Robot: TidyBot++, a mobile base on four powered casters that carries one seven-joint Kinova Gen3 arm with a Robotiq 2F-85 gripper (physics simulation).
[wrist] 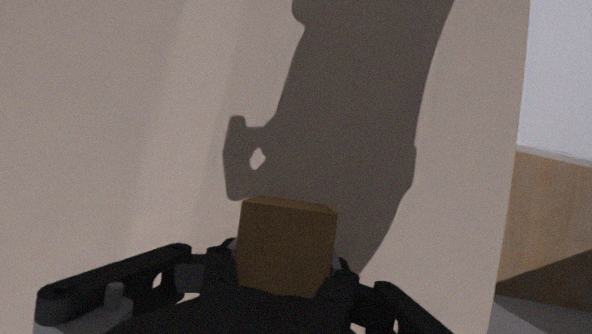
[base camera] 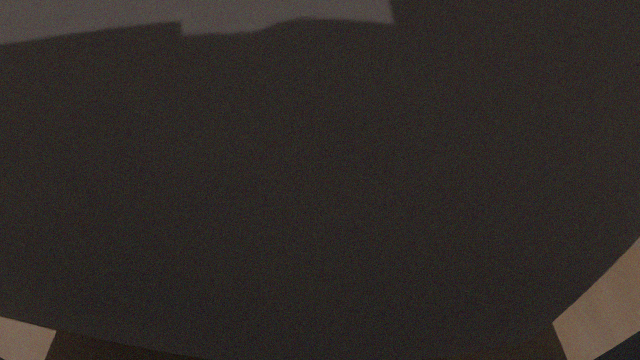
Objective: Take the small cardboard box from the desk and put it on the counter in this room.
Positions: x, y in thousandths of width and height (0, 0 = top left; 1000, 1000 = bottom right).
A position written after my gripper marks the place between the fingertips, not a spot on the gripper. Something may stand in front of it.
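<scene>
A beige counter (base camera: 280, 499). Small brown cardboard box out of frame in the base camera view. My gripper (wrist: 482, 762). The small brown cardboard box (wrist: 482, 741). Beige counter (wrist: 224, 397).
</scene>
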